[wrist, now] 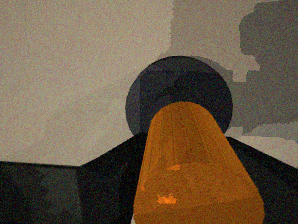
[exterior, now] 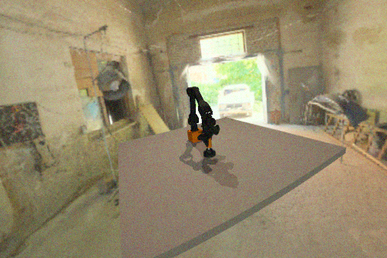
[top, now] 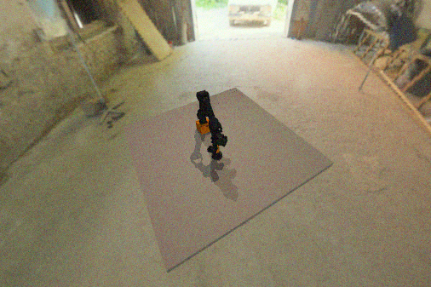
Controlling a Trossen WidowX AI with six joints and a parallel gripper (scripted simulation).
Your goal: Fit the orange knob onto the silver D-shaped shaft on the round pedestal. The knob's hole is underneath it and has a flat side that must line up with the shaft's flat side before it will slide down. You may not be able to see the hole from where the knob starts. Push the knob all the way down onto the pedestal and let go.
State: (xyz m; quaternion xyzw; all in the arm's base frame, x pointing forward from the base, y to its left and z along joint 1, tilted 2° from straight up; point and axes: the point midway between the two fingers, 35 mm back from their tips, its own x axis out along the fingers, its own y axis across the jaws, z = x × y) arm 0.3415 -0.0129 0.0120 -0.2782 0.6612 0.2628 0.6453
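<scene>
The orange knob is 30 mm above my gripper tip. From my gripper tip the other things lie so: round black pedestal: 40 mm below.
</scene>
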